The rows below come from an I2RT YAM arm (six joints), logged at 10 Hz.
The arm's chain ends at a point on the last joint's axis. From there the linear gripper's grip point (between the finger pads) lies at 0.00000 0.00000 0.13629 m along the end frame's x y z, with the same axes.
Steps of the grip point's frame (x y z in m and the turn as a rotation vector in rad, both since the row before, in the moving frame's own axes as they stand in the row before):
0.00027, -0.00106, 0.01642, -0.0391, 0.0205, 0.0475
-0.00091, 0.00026, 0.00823, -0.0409, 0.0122, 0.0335
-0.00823, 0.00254, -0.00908, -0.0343, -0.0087, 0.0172
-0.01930, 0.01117, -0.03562, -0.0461, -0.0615, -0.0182
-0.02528, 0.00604, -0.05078, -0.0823, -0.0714, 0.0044
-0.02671, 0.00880, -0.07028, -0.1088, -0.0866, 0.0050
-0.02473, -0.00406, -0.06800, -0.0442, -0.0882, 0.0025
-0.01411, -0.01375, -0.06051, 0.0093, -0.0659, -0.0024
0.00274, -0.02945, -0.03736, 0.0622, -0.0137, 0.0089
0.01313, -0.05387, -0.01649, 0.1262, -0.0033, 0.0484
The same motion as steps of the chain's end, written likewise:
-0.00240, -0.00645, 0.01655, -0.0391, 0.0205, 0.0475
-0.00248, -0.00534, 0.00835, -0.0409, 0.0122, 0.0335
-0.00700, -0.00212, -0.00899, -0.0343, -0.0087, 0.0172
-0.01098, 0.00482, -0.03522, -0.0461, -0.0615, -0.0182
-0.01554, -0.00513, -0.04997, -0.0823, -0.0714, 0.0044
-0.01491, -0.00595, -0.06896, -0.1088, -0.0866, 0.0050
-0.01272, -0.01006, -0.06734, -0.0442, -0.0882, 0.0025
-0.00513, -0.01249, -0.06021, 0.0093, -0.0659, -0.0024
0.00457, -0.02097, -0.03708, 0.0622, -0.0137, 0.0089
0.01316, -0.03671, -0.01541, 0.1262, -0.0033, 0.0484

